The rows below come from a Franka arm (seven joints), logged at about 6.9 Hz.
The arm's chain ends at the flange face. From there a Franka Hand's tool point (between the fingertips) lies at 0.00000 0.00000 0.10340 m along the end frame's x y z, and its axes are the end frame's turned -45 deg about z.
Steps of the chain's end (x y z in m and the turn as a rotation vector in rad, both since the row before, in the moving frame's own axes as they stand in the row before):
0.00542 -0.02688 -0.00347 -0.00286 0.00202 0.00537
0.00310 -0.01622 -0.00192 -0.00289 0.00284 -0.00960
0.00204 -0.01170 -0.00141 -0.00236 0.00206 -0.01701
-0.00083 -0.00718 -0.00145 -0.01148 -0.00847 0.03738
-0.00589 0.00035 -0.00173 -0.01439 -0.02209 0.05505
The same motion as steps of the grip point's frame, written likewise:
0.02278 -0.01482 -0.00347 -0.00345 -0.00059 0.00537
0.01366 -0.00886 -0.00192 -0.00405 -0.00004 -0.00960
0.00970 -0.00651 -0.00141 -0.00313 -0.00021 -0.01701
0.00303 -0.00547 -0.00146 -0.00213 -0.01411 0.03738
-0.00706 -0.00455 -0.00177 0.00544 -0.02580 0.05505

